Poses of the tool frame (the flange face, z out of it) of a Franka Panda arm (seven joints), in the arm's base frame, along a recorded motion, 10 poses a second.
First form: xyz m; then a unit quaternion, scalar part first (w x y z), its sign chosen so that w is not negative.
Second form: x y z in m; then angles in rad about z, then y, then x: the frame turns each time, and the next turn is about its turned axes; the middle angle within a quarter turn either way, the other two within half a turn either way. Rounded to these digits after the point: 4 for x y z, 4 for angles.
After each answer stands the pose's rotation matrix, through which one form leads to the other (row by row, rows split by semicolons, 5 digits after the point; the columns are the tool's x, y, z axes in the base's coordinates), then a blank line. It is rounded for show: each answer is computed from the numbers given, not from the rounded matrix.
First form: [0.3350 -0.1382 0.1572 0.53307 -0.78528 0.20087 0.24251]
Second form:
[0.3350 -0.1382 0.1572 -0.0709 0.6373 -1.9722]
0.80168 -0.57403 -0.16672; -0.05693 -0.35097 0.93466; -0.59504 -0.73980 -0.31404

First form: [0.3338 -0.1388 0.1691 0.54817 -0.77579 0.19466 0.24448]
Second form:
[0.3338 -0.1388 0.1691 -0.0422 0.6345 -1.9252]
0.80467 -0.57006 -0.16592; -0.03400 -0.32324 0.94571; -0.59274 -0.75535 -0.27948

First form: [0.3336 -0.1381 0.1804 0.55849 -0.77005 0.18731 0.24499]
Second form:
[0.3336 -0.1381 0.1804 -0.0183 0.6268 -1.8926]
0.80979 -0.56213 -0.16809; -0.01483 -0.30600 0.95192; -0.58653 -0.76836 -0.25613

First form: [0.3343 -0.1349 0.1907 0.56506 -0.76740 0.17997 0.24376]
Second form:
[0.3343 -0.1349 0.1907 -0.0009 0.6157 -1.8725]
0.81638 -0.55169 -0.17073; -0.00074 -0.29664 0.95499; -0.57751 -0.77951 -0.24258

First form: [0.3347 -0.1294 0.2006 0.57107 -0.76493 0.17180 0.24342]
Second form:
[0.3347 -0.1294 0.2006 0.0185 0.6048 -1.8532]
0.82246 -0.54085 -0.17618; 0.01519 -0.28873 0.95729; -0.56861 -0.79001 -0.22926

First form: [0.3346 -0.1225 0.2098 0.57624 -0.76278 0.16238 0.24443]
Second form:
[0.3346 -0.1225 0.2098 0.0410 0.5944 -1.8351]
0.82777 -0.52942 -0.18575; 0.03398 -0.28316 0.95847; -0.56003 -0.79971 -0.21640

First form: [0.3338 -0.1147 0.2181 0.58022 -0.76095 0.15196 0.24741]
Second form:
[0.3338 -0.1147 0.2181 0.0671 0.5858 -1.8185]
0.83139 -0.51837 -0.20019; 0.05584 -0.28051 0.95823; -0.55287 -0.80784 -0.20427

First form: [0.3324 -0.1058 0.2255 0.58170 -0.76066 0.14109 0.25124]
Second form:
[0.3324 -0.1058 0.2255 0.0928 0.5780 -1.8082]
0.83395 -0.50693 -0.21807; 0.07765 -0.28344 0.95584; -0.54636 -0.81405 -0.19701

